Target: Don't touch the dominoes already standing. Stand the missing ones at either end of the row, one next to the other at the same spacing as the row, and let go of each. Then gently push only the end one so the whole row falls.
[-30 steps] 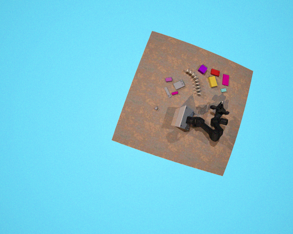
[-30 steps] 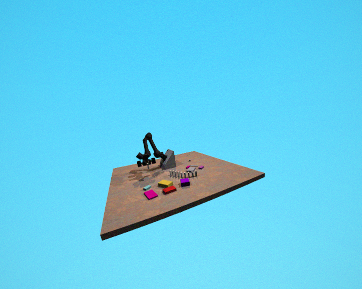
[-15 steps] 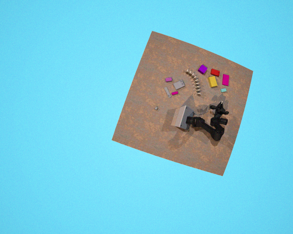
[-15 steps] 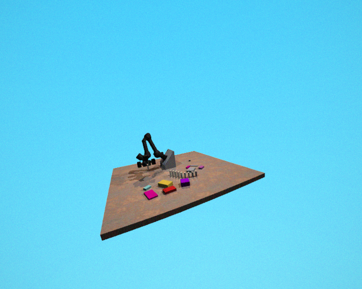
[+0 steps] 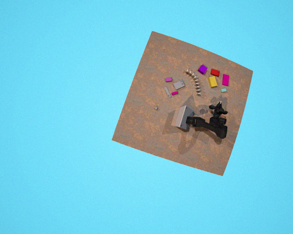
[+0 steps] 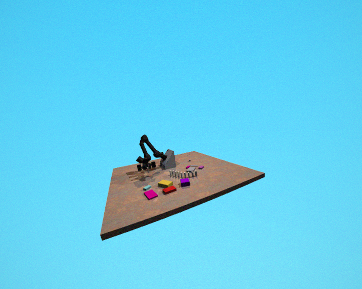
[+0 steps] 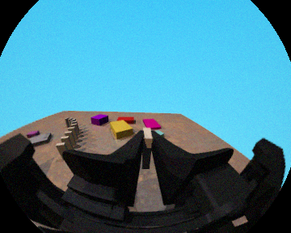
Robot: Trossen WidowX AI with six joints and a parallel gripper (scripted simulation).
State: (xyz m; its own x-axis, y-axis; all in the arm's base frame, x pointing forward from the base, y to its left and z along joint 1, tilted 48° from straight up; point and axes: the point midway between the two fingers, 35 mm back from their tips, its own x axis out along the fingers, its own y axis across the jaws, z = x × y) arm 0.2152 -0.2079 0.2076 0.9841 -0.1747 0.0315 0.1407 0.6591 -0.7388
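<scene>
Right now the cyan block is 17 cm ahead of my gripper tip, 11 cm below it and 8 cm to the right of it. The rest, counted from my gripper tip: red block: 34 cm ahead, 11 cm below, 5 cm to the left; yellow block: 23 cm ahead, 10 cm below, 7 cm to the left; grey block: 43 cm to the left, 11 cm below, 10 cm ahead.
</scene>
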